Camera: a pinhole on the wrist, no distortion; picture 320 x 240 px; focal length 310.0 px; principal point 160.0 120.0 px. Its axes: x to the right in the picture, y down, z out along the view. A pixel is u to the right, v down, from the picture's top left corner.
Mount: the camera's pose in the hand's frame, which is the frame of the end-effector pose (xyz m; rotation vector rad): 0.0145 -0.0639 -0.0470 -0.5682 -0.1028 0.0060
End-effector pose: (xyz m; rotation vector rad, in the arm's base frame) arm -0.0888 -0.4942 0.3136 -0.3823 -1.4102 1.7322
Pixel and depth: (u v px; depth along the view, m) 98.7 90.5 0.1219
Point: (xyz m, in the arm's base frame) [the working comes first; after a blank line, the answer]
In the camera's frame: -0.0241 -0.0116 0.1219

-0.1128 -0.5491 0.3348
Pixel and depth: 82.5 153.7 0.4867
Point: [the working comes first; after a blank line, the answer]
In the camera's frame: -0.1217 0.0529 0.4867

-0.3174 -0.8207 0.1583
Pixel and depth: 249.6 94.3 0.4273
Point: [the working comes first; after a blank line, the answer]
In the camera's frame: 0.1235 -0.0354 0.4273

-0.4385 -0.6458 0.3202
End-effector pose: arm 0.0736 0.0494 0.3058 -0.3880 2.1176 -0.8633
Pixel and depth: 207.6 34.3 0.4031
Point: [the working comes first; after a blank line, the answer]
In the camera's frame: 0.0619 -0.1114 0.4031

0.3290 -0.0847 0.0850
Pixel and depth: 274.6 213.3 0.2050
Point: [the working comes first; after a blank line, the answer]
In the camera's frame: 0.0758 0.0617 0.2050

0.1067 0.0400 0.1516
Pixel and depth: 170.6 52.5 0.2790
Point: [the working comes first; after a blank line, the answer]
In the camera's frame: 0.0095 -0.0608 0.2790

0.2477 -0.0216 0.1857
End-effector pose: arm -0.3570 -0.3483 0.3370 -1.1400 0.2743 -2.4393
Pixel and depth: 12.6 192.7 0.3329
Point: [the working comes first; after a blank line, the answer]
In the camera's frame: -0.1583 0.0781 0.3329

-0.0717 -0.4229 0.2690
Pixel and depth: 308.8 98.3 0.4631
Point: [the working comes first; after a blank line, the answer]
In the camera's frame: 0.2223 -0.0324 0.4631

-0.1242 -0.5806 0.6516
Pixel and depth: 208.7 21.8 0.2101
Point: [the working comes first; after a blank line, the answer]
In the camera's frame: 0.0330 -0.0666 0.2101

-0.2443 -0.3539 0.4641
